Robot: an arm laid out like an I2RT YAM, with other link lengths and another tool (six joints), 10 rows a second.
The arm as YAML. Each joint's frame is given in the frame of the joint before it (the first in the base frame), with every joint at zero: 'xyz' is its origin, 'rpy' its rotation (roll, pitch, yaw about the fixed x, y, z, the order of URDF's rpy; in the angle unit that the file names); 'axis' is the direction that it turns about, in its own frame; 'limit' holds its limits. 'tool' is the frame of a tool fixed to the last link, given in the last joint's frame.
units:
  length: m
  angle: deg
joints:
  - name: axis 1
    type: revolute
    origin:
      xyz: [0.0, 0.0, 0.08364]
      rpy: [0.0, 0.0, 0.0]
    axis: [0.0, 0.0, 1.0]
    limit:
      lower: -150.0
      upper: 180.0
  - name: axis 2
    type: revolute
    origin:
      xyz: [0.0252, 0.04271, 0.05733]
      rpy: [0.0, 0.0, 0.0]
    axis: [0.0, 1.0, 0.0]
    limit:
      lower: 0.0
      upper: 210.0
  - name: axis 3
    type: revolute
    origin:
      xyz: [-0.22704, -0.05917, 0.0]
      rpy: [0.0, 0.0, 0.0]
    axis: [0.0, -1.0, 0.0]
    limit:
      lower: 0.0
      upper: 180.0
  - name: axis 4
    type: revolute
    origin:
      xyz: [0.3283, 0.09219, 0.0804]
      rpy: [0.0, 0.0, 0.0]
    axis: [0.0, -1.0, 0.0]
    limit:
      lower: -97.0
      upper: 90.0
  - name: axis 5
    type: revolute
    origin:
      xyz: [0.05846, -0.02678, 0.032]
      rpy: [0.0, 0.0, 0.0]
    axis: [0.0, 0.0, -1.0]
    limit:
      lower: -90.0
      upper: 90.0
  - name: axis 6
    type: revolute
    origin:
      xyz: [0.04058, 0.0, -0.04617]
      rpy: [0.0, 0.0, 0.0]
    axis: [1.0, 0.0, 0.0]
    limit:
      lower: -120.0
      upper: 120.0
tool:
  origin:
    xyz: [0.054, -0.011, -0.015]
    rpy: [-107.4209, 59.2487, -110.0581]
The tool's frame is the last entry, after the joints.
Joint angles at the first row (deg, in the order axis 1, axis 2, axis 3, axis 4, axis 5, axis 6):
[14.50, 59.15, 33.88, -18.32, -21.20, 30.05]
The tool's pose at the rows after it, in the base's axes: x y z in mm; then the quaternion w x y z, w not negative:
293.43, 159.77, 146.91, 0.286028, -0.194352, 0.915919, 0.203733
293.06, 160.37, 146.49, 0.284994, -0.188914, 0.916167, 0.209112
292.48, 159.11, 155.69, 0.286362, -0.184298, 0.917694, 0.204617
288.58, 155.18, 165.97, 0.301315, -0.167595, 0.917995, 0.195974
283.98, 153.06, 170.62, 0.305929, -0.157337, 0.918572, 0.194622
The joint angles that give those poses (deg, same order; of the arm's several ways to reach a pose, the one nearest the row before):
[14.50, 58.46, 33.92, -18.41, -21.06, 30.55]
[14.50, 58.40, 33.75, -18.15, -21.31, 31.44]
[14.50, 57.41, 34.72, -20.04, -20.57, 31.68]
[14.49, 53.94, 33.98, -21.01, -18.53, 33.06]
[14.50, 51.58, 33.24, -21.98, -17.72, 34.09]

